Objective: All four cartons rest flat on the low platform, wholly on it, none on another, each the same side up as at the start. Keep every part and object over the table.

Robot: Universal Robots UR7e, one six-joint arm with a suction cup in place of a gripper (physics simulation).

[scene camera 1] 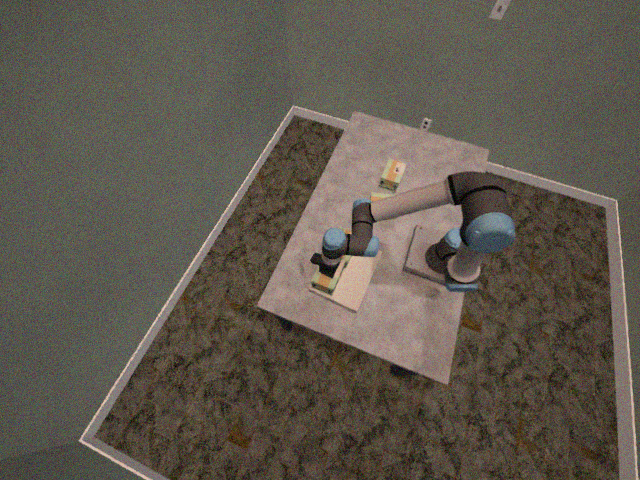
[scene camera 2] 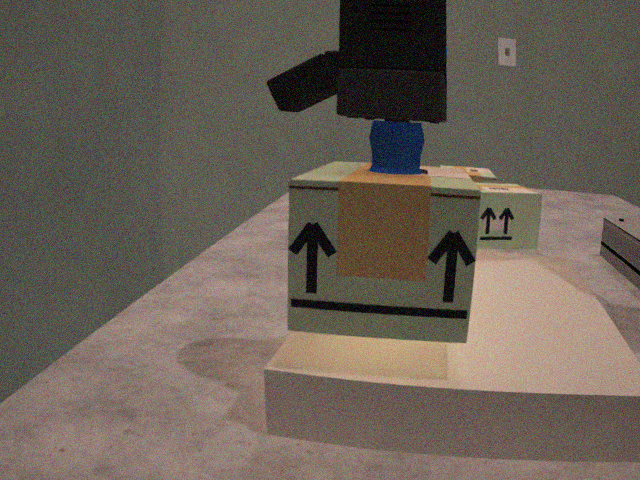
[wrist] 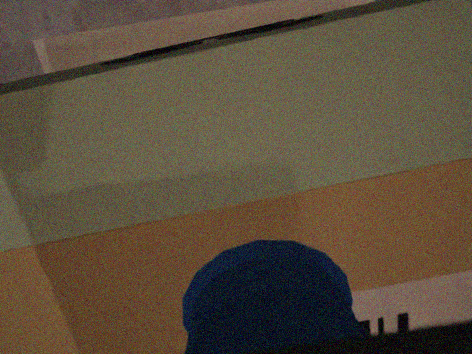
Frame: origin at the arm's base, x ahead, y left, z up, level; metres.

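Seen in the pictures: hand, tool point: [wrist: 260, 272]; arm's base, link origin: [scene camera 1: 441, 259].
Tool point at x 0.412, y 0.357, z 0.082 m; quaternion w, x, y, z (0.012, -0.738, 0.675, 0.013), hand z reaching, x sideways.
Pixels of each thing's top centre, then the offset from my tool point to it. Level surfaces: height alone.
- green carton, top centre: [wrist: 256, 317] [scene camera 2: 393, 168] [scene camera 1: 328, 270] 0.001 m ahead, 0.002 m left, 0.015 m up
- low pale platform, top centre: [scene camera 2: 469, 297] [scene camera 1: 346, 269] 0.051 m back, 0.081 m right, 0.094 m down
- third carton, top centre: [scene camera 2: 486, 187] [scene camera 1: 385, 201] 0.048 m back, 0.496 m right, 0.057 m down
- fourth carton, top centre: [scene camera 2: 466, 170] [scene camera 1: 393, 170] 0.001 m back, 0.706 m right, 0.057 m down
- grey table, surface height: 0.142 m down
My suction gripper [scene camera 2: 396, 149] [wrist: 268, 295] is shut on the top of a green carton [scene camera 1: 325, 281] [scene camera 2: 382, 248] [wrist: 240, 125] with an orange tape band. The carton is upright, arrows up, and hangs a little above the low pale platform [scene camera 1: 356, 284] [scene camera 2: 537, 315], near its front left corner in scene camera 2. Another carton [scene camera 1: 347, 231] is mostly hidden under the arm in scene camera 1. A third carton [scene camera 1: 381, 197] [scene camera 2: 509, 219] stands beyond the platform, and a fourth carton [scene camera 1: 392, 174] [scene camera 2: 485, 174] stands farther back on the table.
The grey table [scene camera 1: 403, 320] [scene camera 2: 155, 330] carries everything. The arm's base plate [scene camera 1: 417, 253] [scene camera 2: 620, 248] lies to the right of the platform. The forearm [scene camera 1: 413, 200] reaches over the table beside the third carton. The table's left edge runs near the platform.
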